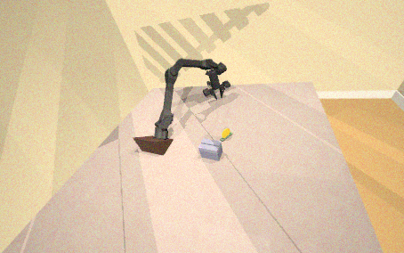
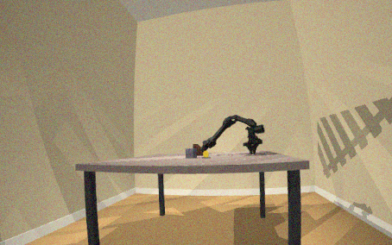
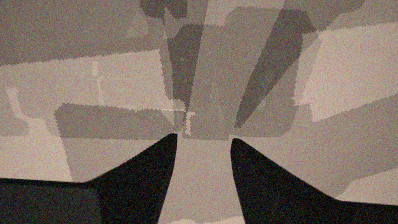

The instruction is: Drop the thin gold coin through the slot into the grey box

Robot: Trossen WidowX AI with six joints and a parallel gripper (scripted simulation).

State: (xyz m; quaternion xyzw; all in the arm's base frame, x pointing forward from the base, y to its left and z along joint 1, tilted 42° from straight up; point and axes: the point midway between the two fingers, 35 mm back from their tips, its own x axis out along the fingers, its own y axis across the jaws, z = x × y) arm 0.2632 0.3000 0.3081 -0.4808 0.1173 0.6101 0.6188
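The gold coin lies 36 cm to the right of my gripper tip, 9 cm ahead of it and 2 cm above it.
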